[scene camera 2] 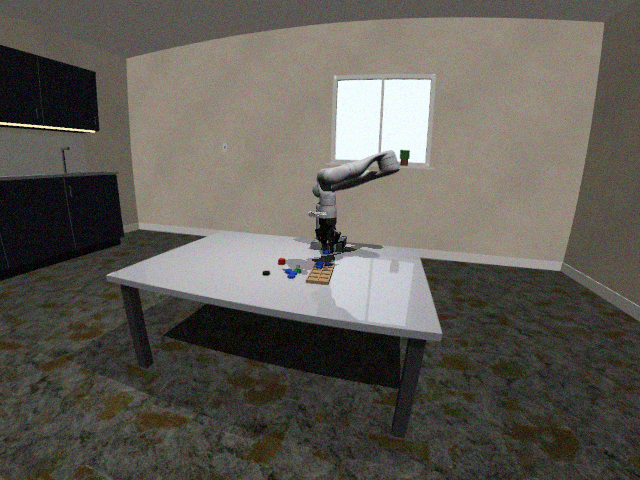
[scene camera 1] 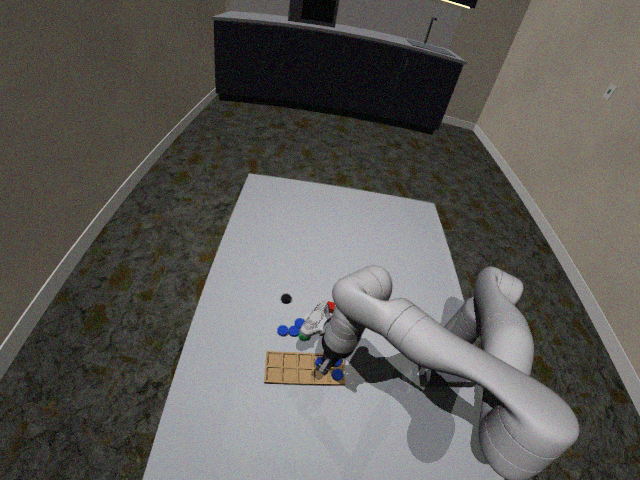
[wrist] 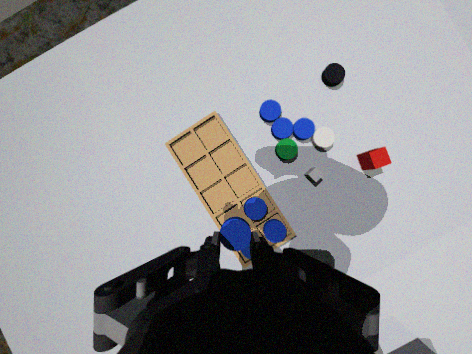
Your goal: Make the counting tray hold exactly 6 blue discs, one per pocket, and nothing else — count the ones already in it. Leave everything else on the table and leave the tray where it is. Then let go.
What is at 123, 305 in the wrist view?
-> My gripper.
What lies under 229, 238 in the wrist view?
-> A blue disc.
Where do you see a wooden counting tray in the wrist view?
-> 214, 165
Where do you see a wooden counting tray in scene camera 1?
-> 289, 368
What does my gripper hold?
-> A blue disc.
